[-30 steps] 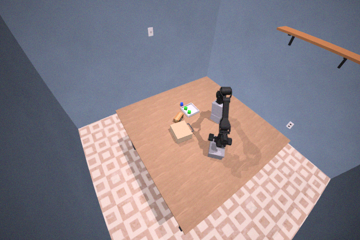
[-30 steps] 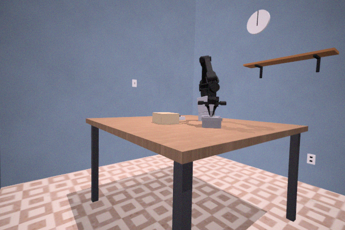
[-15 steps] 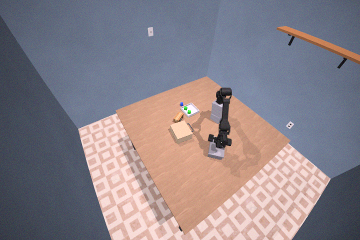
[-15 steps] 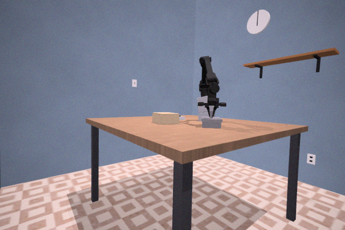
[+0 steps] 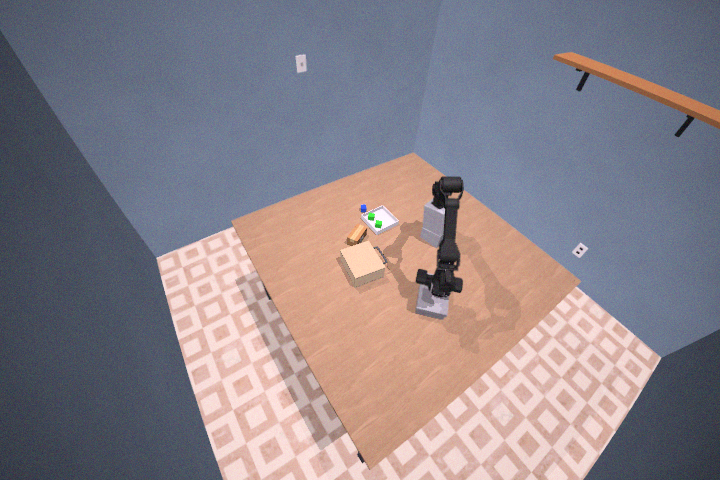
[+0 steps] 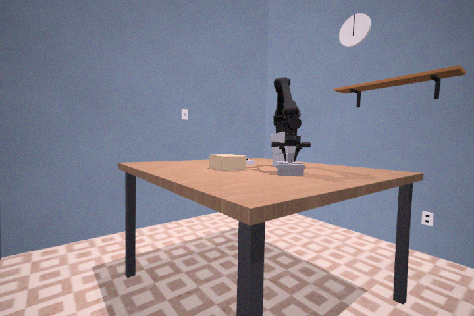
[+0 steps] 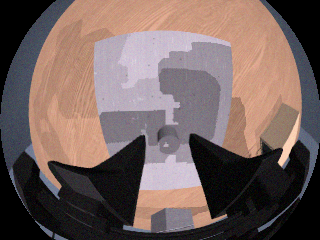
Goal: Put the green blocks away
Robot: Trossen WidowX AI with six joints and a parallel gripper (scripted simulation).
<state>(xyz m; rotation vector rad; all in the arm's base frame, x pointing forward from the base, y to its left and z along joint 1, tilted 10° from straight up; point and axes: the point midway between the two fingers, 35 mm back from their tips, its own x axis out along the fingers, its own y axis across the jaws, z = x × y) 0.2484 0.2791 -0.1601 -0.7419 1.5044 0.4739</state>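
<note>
Now: hand 40 mm above the grey lidded box. Round my hand: small wooden container: 460 mm to the right, 110 mm ahead, 60 mm below; drawer: 290 mm to the right, 170 mm ahead, 60 mm below; tan drawer cabinet: 290 mm to the right, 190 mm ahead, 60 mm below.
</note>
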